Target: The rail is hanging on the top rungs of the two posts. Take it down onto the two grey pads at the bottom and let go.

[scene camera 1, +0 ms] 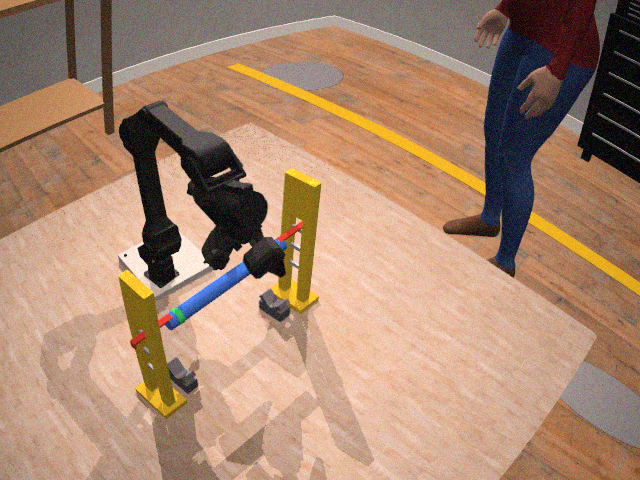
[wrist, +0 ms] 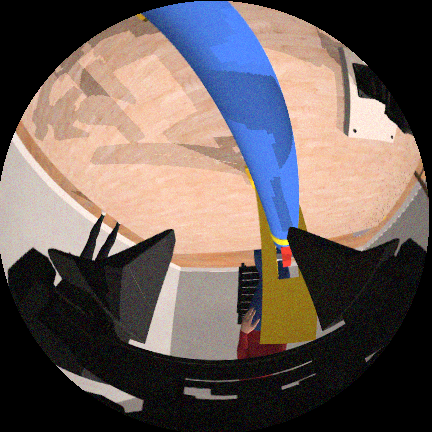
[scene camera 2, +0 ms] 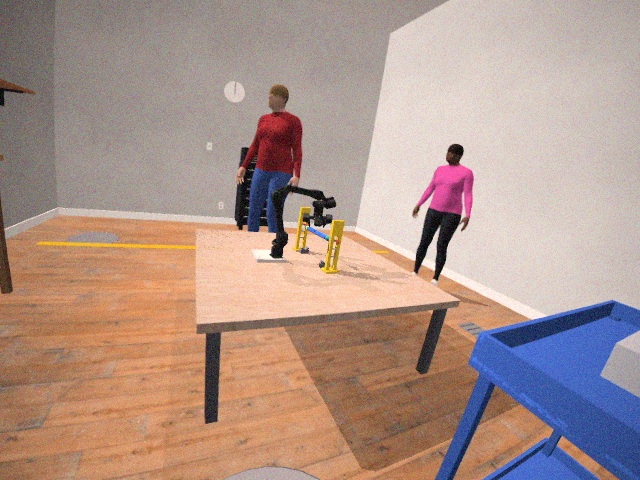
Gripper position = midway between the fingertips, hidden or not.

The gripper (scene camera 1: 273, 261) is open and touches a blue rail (wrist: 223, 51). Further things: a yellow post (wrist: 288, 315).
The gripper also shows in the wrist view (wrist: 233, 234).
